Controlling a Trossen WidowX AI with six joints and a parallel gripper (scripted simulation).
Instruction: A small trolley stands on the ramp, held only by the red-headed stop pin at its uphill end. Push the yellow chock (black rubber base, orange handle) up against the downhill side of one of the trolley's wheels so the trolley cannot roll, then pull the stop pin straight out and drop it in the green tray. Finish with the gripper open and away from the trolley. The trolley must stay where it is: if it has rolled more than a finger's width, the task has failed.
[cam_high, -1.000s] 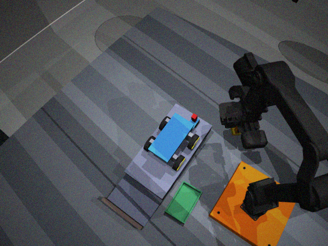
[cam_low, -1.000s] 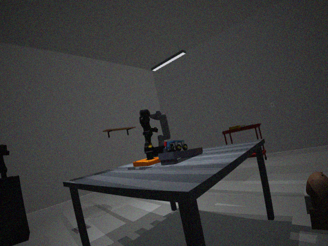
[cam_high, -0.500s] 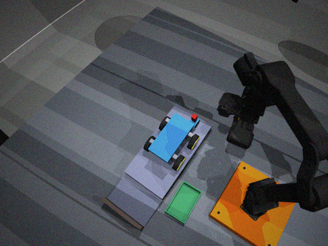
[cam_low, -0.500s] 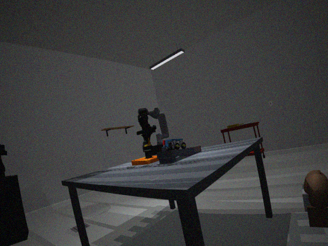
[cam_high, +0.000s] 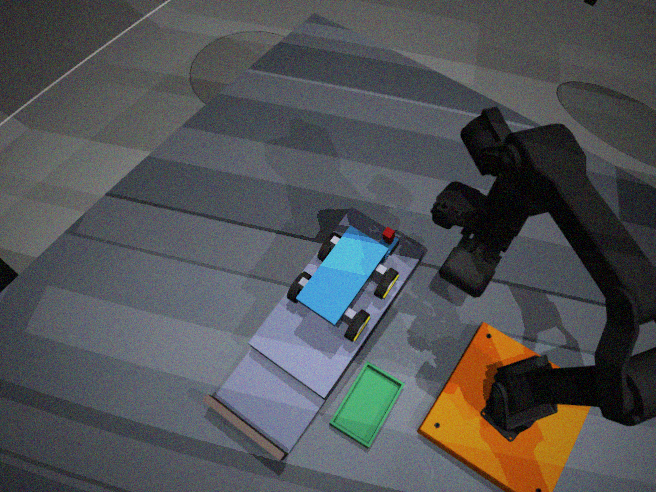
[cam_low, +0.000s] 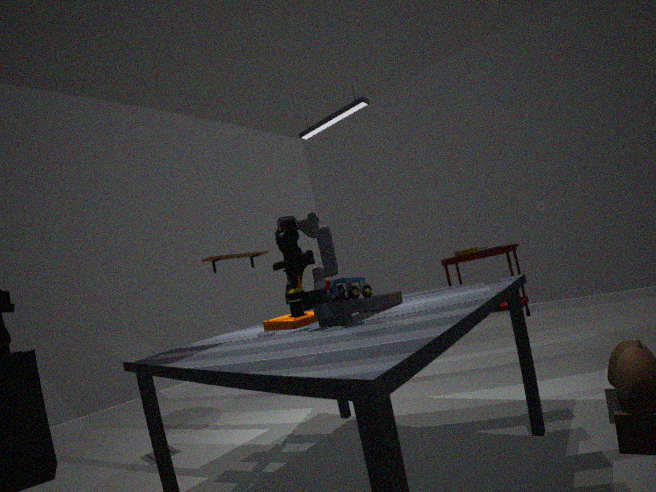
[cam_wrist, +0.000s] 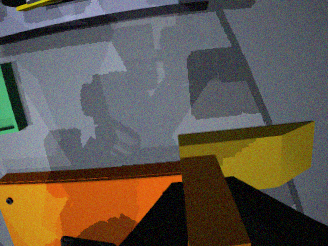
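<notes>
The red-headed stop pin is 130 mm ahead of my gripper tip, 40 mm to the left of it and 40 mm below it. Round my gripper tip: yellow chock: 20 mm to the right, 10 mm below; lilac ramp: 120 mm ahead, 150 mm to the left, 130 mm below; blue trolley: 130 mm ahead, 140 mm to the left, 60 mm below.
</notes>
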